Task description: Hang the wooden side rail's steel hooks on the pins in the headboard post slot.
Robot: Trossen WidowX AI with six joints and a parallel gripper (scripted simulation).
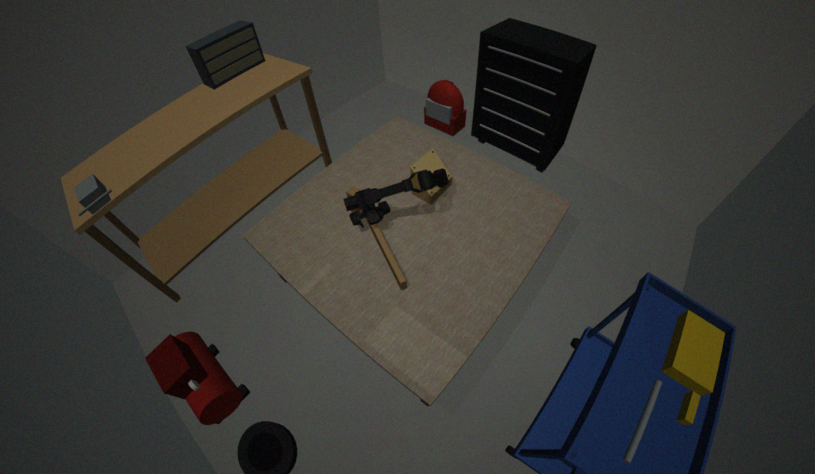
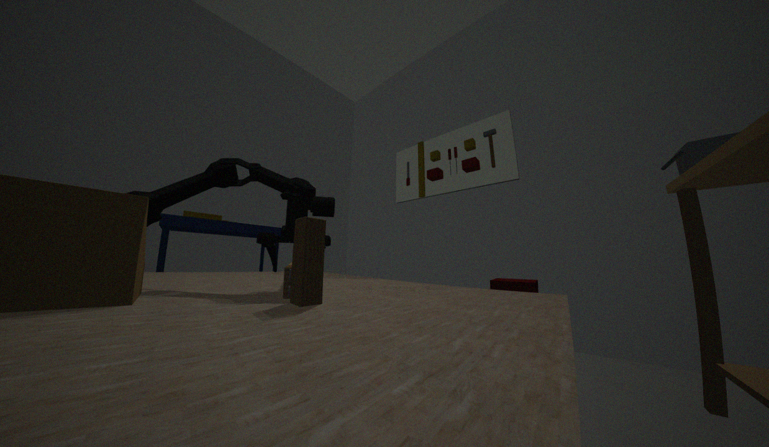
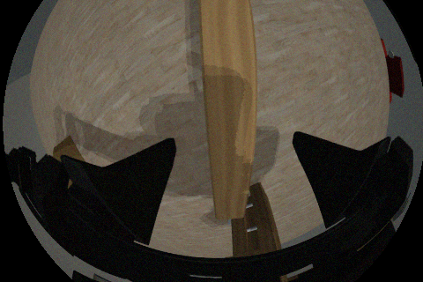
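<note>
Right now the post is 130 mm to the right of my gripper tip, 30 mm above it and 20 mm behind it.
</note>
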